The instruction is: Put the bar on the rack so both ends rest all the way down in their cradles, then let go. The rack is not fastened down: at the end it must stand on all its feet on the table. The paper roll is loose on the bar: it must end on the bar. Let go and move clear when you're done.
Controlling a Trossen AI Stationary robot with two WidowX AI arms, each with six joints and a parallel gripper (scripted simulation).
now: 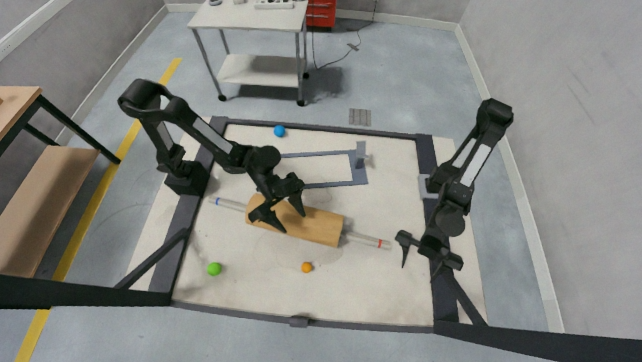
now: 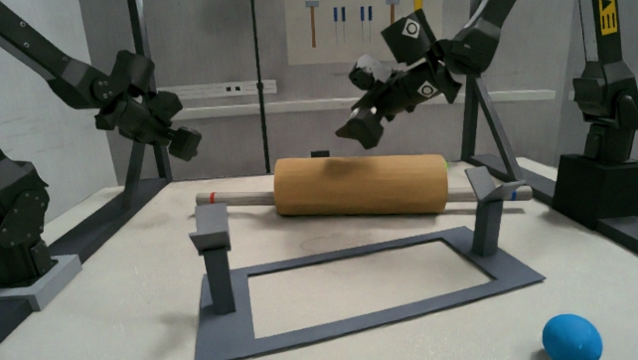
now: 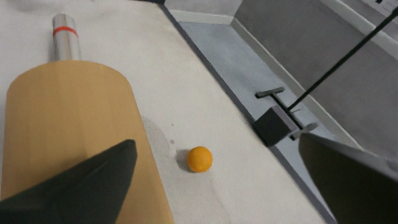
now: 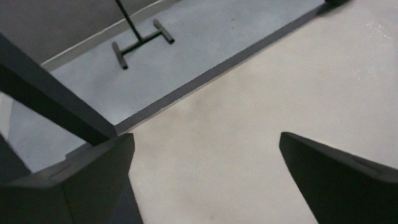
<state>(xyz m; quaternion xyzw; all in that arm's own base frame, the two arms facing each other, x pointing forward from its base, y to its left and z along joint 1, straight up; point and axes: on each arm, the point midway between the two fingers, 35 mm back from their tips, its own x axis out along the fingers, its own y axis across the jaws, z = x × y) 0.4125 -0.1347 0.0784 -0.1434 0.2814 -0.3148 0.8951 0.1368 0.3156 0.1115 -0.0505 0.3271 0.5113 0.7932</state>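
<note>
My left hand is 13 cm above the brown paper roll, 3 cm short of it and 1 cm to the left of it. Round my left hand: grey bar (15 cm below, 3 cm ahead, 1 cm to the right); then orange ball (17 cm below, 12 cm behind, 5 cm to the right); then green ball (25 cm to the left, 16 cm below, 13 cm behind).
</note>
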